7 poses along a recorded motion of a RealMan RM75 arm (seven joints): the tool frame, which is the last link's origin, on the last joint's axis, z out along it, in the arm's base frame.
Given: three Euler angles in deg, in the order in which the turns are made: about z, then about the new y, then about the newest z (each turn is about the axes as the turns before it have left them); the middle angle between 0 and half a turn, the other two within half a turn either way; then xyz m.
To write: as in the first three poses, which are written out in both.
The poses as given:
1: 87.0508 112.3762 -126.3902 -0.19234 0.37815 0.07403
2: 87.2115 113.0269 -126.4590 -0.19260 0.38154 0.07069
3: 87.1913 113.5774 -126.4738 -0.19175 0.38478 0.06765
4: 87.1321 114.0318 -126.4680 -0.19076 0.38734 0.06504
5: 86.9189 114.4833 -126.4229 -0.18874 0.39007 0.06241
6: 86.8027 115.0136 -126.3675 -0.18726 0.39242 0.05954
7: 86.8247 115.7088 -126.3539 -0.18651 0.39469 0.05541
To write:
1: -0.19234 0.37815 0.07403 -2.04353 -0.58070 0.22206
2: -0.19260 0.38154 0.07069 -2.05695 -0.57866 0.23268
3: -0.19175 0.38478 0.06765 -2.06804 -0.57619 0.23848
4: -0.19076 0.38734 0.06504 -2.07706 -0.57383 0.24231
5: -0.18874 0.39007 0.06241 -2.08578 -0.57086 0.24299
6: -0.18726 0.39242 0.05954 -2.09597 -0.56729 0.24605
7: -0.18651 0.39469 0.05541 -2.10960 -0.56343 0.25363
